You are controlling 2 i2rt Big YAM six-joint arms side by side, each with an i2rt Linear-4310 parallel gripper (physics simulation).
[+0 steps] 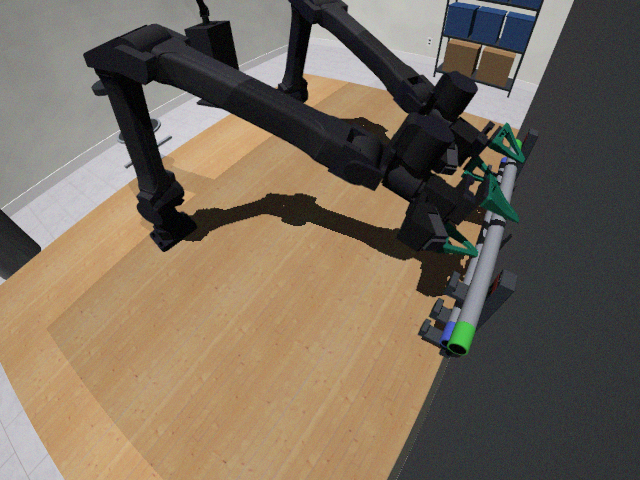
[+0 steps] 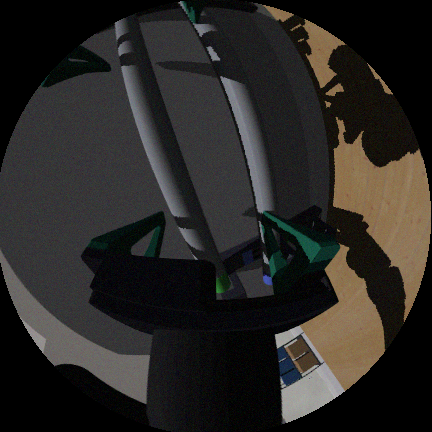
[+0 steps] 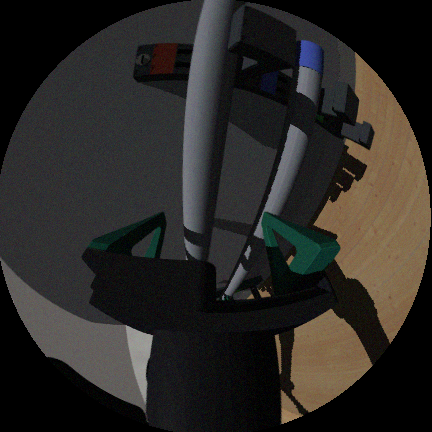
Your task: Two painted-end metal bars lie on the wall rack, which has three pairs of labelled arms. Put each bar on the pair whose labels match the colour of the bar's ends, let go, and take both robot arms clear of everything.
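Places are measured from the left arm's base along level axes (x ahead, y left, z up), in millimetres.
Where they show: left gripper, fingertip midpoint: (image 2: pixel 212 216); right gripper, fingertip midpoint: (image 1: pixel 496 238) (image 2: pixel 147 40) (image 3: pixel 213 216); right arm's base at its link origin: (image 1: pixel 174 232).
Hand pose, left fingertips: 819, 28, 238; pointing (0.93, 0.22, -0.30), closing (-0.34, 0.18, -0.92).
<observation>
After its pixels a point has its place, as x, y, z.
The green-ended bar (image 1: pixel 485 263) @[913, -246, 270] (image 2: pixel 150 135) @[833, -55, 262] (image 3: pixel 202 140) @[900, -234, 262] lies at the near end on the red-labelled arm of the wall rack (image 1: pixel 508 284) @[955, -282, 305] (image 3: pixel 144 70) @[939, -269, 297]. The blue-ended bar (image 1: pixel 448 332) @[938, -321, 194] (image 2: pixel 255 155) @[822, -18, 191] (image 3: pixel 292 155) @[901, -231, 191] lies at that end on the blue-labelled arm. The far-end seats are mostly hidden. My left gripper (image 1: pixel 505 167) @[820, 28, 238] (image 2: pixel 212 216) @[820, 28, 238] is open at the bars' far part, with the green-ended bar showing between its green fingers. My right gripper (image 1: pixel 496 237) @[894, -160, 242] (image 3: pixel 213 216) @[894, -160, 242] is open nearer the bars' middle; the green-ended bar shows between its fingers.
The two grippers are close together along the bars. A dark wall panel (image 1: pixel 563 335) @[1004, -387, 415] stands behind the rack. A wooden table top (image 1: pixel 258 335) @[684, -529, 0] lies beneath the arms. A shelf unit with blue bins (image 1: pixel 488 24) and brown boxes (image 1: pixel 461 56) stands far back.
</observation>
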